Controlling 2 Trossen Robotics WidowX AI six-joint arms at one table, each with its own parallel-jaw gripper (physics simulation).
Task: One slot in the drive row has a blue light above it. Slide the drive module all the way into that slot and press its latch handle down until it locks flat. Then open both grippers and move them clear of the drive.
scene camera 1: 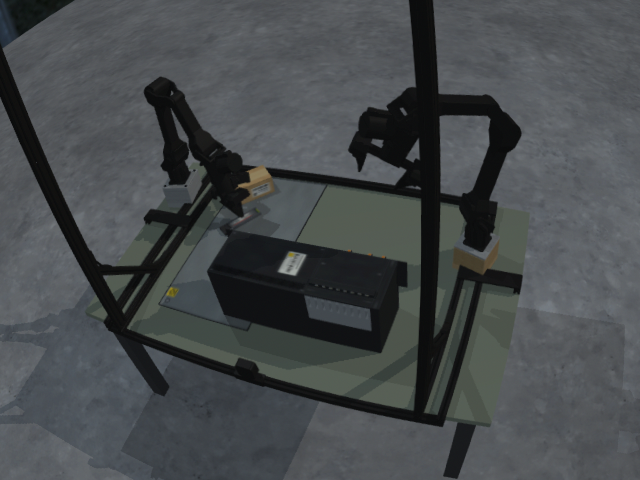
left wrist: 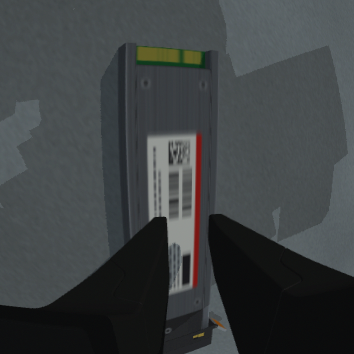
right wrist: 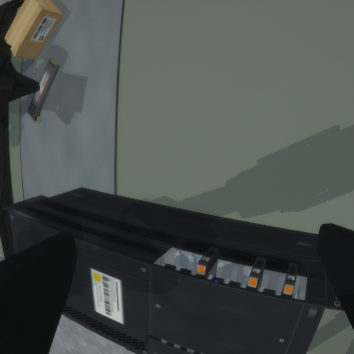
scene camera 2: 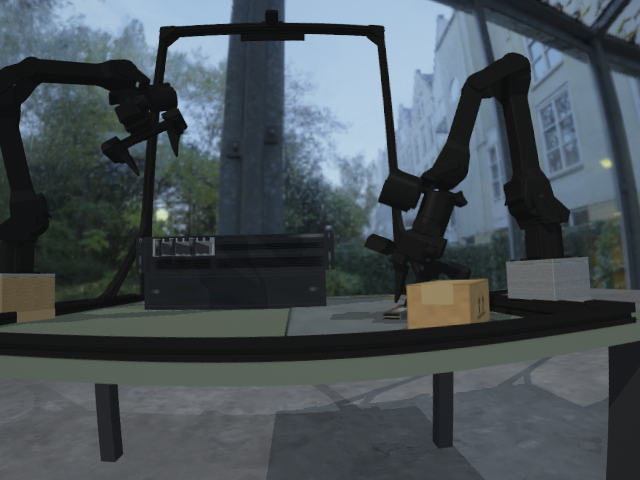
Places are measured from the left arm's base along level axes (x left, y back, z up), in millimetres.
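Pixels of known places: left gripper, between the fingertips: (scene camera 1: pixel 241 216) (left wrist: pixel 187 227) (right wrist: pixel 38 86) (scene camera 2: pixel 400 304); right gripper, between the fingertips: (scene camera 1: pixel 377 179) (right wrist: pixel 201 243) (scene camera 2: pixel 157 165); left arm's base, origin of its link: (scene camera 1: pixel 179 178) (scene camera 2: pixel 545 259); right arm's base, origin of its link: (scene camera 1: pixel 477 240) (scene camera 2: pixel 16 273).
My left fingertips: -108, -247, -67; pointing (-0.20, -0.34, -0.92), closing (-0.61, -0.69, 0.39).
Ahead of a thing's pixels: the offset from my left fingertips to its middle, as dx, dy, dz. "*": to the spot under its first point. Level surfaces: height alone.
The drive module {-9, +1, -13} (scene camera 1: pixel 247 219) (scene camera 2: pixel 395 312) (left wrist: pixel 172 105) (right wrist: pixel 43 88) lies flat on the grey mat {dz -18} (scene camera 1: pixel 290 210), label up, gold connector pointing away from my left wrist. My left gripper (scene camera 1: pixel 236 207) (scene camera 2: pixel 400 290) (left wrist: pixel 187 227) hangs just above its handle end. Its fingers are drawn nearly together, closer than the drive is wide, with nothing between them. The black server chassis {-328, -280, +68} (scene camera 1: pixel 304 281) (scene camera 2: pixel 237 271) (right wrist: pixel 211 316) stands mid-table. Its drive row {* -282, -407, +113} (right wrist: pixel 232 270) (scene camera 2: pixel 182 247) has a blue light {* -273, -402, +152} (right wrist: pixel 215 281) at one empty slot. My right gripper (scene camera 1: pixel 362 154) (scene camera 2: pixel 151 157) is open, high above the chassis.
A cardboard box {+140, +5, +12} (scene camera 1: pixel 258 183) (scene camera 2: pixel 447 302) (right wrist: pixel 31 26) stands right beside the drive and the left gripper. A black frame post (scene camera 1: pixel 428 190) rises at the table's right. Three orange-tabbed drives sit in other slots of the row.
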